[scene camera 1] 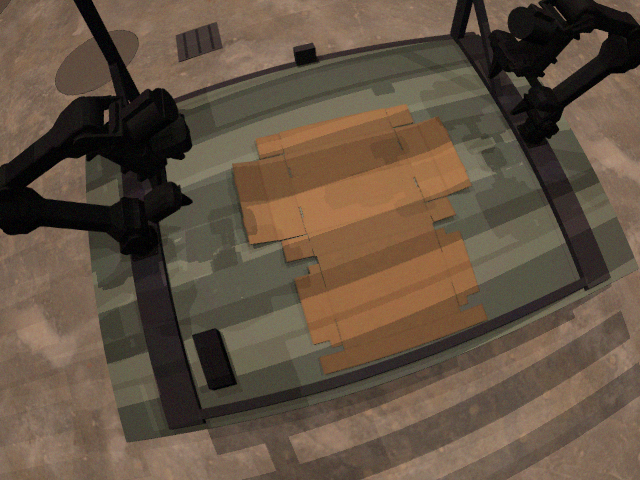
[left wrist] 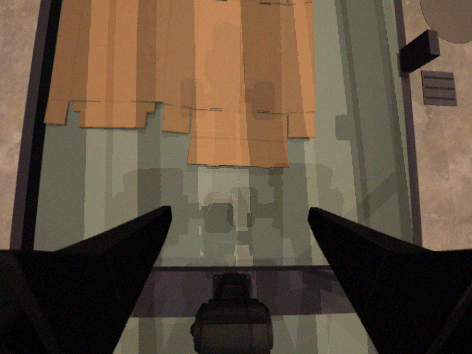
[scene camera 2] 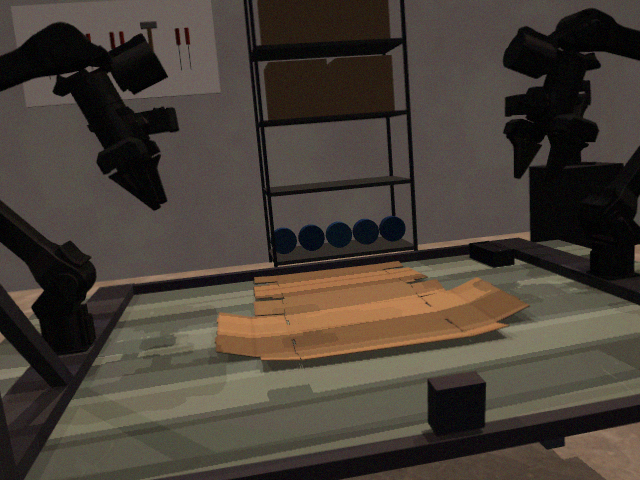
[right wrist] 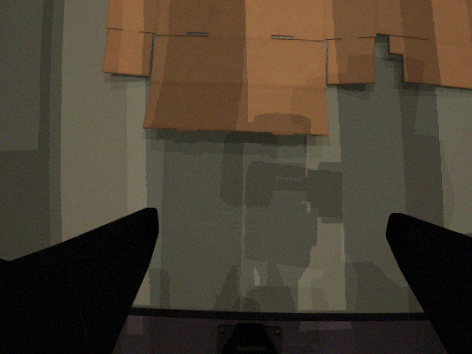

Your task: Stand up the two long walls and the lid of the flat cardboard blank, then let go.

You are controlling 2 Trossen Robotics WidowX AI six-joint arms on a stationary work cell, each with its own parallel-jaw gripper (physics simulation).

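Places are measured from the left arm's base along level axes (x ahead, y left, z up), in metres.
Pixels of known places: left gripper, between the fingertips: (scene camera 1: pixel 500 95) (left wrist: pixel 241 213) (scene camera 2: pixel 161 206); right gripper, between the fingertips: (scene camera 1: pixel 186 179) (scene camera 2: pixel 531 179) (right wrist: pixel 273 222); left arm's base, origin of its link: (scene camera 1: pixel 532 135) (left wrist: pixel 231 293) (scene camera 2: pixel 69 347); right arm's base, origin of its link: (scene camera 1: pixel 143 244) (scene camera 2: pixel 612 274).
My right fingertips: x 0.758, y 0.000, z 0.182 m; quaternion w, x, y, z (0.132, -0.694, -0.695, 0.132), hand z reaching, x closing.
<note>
For each thing: its top centre in the pictures, then the offset to it from my right fingertips. "spot": a spot on its surface instead.
- lid, a spot on its surface: (scene camera 1: pixel 387 279) spot: 0.293 m back, 0.212 m left, 0.193 m down
- black block, centre of its top: (scene camera 1: pixel 211 358) (scene camera 2: pixel 490 245) 0.060 m ahead, 0.271 m left, 0.166 m down
- small dark box, centre of its top: (scene camera 2: pixel 455 378) (scene camera 1: pixel 304 47) (left wrist: pixel 433 41) 0.301 m back, 0.368 m right, 0.144 m down
The cardboard blank (scene camera 1: pixel 356 196) (scene camera 2: pixel 351 320) (left wrist: pixel 215 65) (right wrist: pixel 210 60) lies spread out on the table. One long wall (scene camera 1: pixel 336 126) lies nearly flat along its top edge in scene camera 1. The other long wall (scene camera 1: pixel 372 232) lies flat between the base and the lid (scene camera 1: pixel 387 279). The lid is flat too. The end flaps (scene camera 1: pixel 273 204) (scene camera 1: pixel 439 157) tilt slightly up. My left gripper (scene camera 1: pixel 503 93) (scene camera 2: pixel 160 204) (left wrist: pixel 241 213) is open and empty, above the table beyond one end flap. My right gripper (scene camera 1: pixel 185 178) (scene camera 2: pixel 537 173) (right wrist: pixel 273 222) is open and empty, beyond the opposite end flap.
A black block (scene camera 1: pixel 214 359) (scene camera 2: pixel 491 253) lies in a table corner. A small dark box (scene camera 1: pixel 305 53) (scene camera 2: pixel 456 403) (left wrist: pixel 419 51) stands at the table's edge. Dark rails (scene camera 1: pixel 170 335) border the table. A shelf rack (scene camera 2: pixel 336 187) stands behind the table in scene camera 2.
</note>
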